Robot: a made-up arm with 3 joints.
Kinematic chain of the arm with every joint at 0, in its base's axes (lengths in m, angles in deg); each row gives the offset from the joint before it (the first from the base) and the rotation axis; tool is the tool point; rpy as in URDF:
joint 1: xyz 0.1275 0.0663 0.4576 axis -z
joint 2: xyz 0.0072 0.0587 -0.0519 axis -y
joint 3: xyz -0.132 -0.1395 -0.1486 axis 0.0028 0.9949 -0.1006
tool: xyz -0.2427 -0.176 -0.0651 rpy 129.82 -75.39 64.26
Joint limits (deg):
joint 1: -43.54..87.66
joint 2: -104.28..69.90
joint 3: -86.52..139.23
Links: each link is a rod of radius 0.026 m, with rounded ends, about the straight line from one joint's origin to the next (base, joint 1, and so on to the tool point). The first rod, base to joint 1, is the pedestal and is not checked.
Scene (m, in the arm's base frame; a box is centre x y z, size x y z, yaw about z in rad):
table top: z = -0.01
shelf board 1: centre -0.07 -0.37 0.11 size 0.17 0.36 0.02 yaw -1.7
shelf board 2: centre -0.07 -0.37 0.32 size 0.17 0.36 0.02 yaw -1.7
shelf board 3: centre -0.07 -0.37 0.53 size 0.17 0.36 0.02 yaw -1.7
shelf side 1: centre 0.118 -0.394 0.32 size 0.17 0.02 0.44 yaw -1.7
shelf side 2: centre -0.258 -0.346 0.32 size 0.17 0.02 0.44 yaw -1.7
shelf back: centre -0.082 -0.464 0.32 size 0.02 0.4 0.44 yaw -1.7
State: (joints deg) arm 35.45 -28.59 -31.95
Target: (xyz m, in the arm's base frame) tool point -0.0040 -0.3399 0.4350
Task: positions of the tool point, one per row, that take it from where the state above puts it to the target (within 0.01 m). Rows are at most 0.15 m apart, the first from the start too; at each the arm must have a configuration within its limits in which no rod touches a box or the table.
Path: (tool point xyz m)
1: -0.3578 0.1126 0.2626
2: -0.3472 0.1368 0.2696
3: -0.3304 0.1561 0.2789
4: -0.3084 0.1695 0.2904
5: -0.2826 0.1763 0.3041
6: -0.3002 0.0719 0.3259
7: -0.2902 -0.0348 0.3478
8: -0.2525 -0.1364 0.3697
9: -0.1892 -0.2253 0.3916
10: -0.1044 -0.2950 0.4134
11: -0.0040 -0.3399 0.4350

